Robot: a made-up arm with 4 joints.
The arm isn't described. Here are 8 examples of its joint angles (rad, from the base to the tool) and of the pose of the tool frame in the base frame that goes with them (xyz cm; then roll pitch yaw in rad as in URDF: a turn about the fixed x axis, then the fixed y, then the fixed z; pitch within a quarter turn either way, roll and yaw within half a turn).
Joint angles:
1: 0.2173 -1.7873 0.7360 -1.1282
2: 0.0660 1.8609 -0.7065 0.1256
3: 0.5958 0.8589 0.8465 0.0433
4: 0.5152 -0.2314 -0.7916 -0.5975
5: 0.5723 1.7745 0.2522 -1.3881
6: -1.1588 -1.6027 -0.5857 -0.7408
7: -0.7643 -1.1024 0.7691 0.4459
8: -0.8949 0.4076 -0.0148 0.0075
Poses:
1: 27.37 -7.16 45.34 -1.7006 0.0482 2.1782
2: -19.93 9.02 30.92 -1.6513 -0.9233 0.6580
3: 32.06 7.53 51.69 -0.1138 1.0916 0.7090
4: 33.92 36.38 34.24 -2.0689 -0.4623 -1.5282
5: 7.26 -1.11 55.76 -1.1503 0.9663 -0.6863
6: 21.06 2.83 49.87 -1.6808 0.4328 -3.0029
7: 4.72 -5.42 47.97 -0.0981 0.6612 -0.7275
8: -14.30 25.78 38.16 -0.7402 -0.4869 -0.6866
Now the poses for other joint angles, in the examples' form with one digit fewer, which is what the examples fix.
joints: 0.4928 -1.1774 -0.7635 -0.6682
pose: 44.9 16.5 16.8 -2.418 -0.981 -2.066
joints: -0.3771 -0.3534 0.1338 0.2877
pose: 16.6 18.0 56.6 -1.105 0.374 -0.912
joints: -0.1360 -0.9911 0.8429 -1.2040
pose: 17.3 -0.9 51.5 -2.302 0.581 2.603
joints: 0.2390 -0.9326 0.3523 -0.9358
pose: 37.1 6.3 46.9 -1.899 0.103 -3.031
